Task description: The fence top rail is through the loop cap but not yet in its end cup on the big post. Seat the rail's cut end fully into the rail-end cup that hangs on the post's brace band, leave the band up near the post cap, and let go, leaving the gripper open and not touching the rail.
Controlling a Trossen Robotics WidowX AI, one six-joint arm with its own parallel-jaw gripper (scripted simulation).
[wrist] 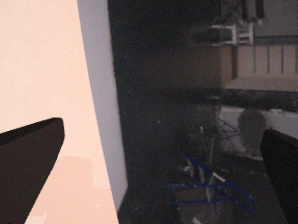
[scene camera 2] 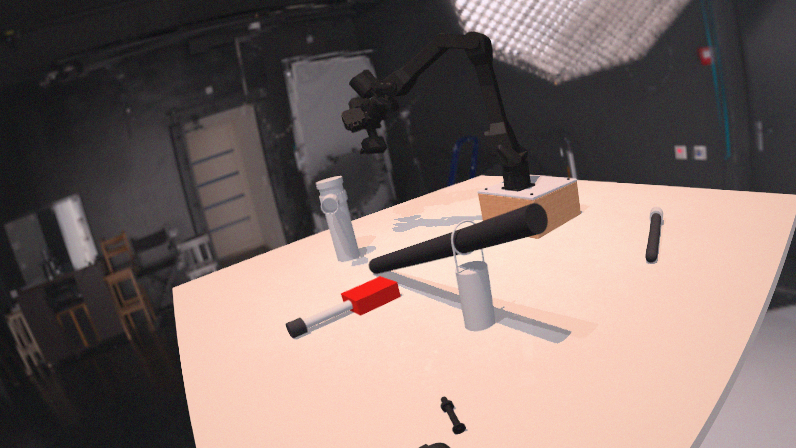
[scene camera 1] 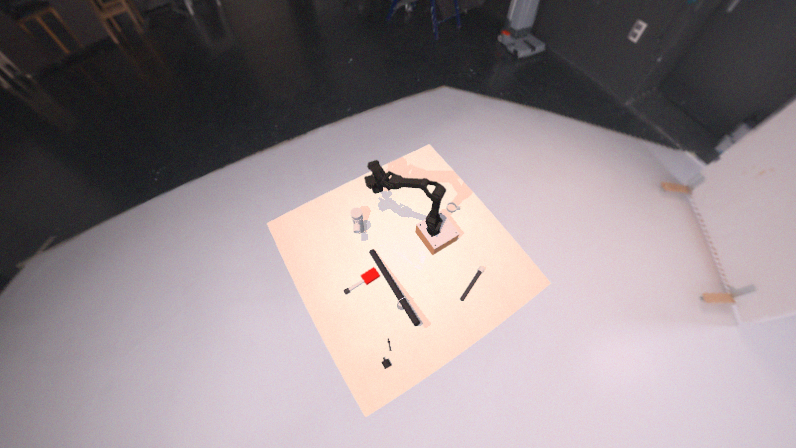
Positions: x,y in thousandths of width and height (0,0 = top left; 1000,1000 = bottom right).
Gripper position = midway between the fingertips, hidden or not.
Observation:
My gripper (scene camera 2: 449,314) is open, holding nothing. Also in view: a black top rail (scene camera 2: 665,492), a short grey post (scene camera 2: 595,631) and a big grey post (scene camera 2: 428,506).
My gripper shows as well in the wrist view (wrist: 552,600). The wrist view misses the black top rail: it is out of frame.

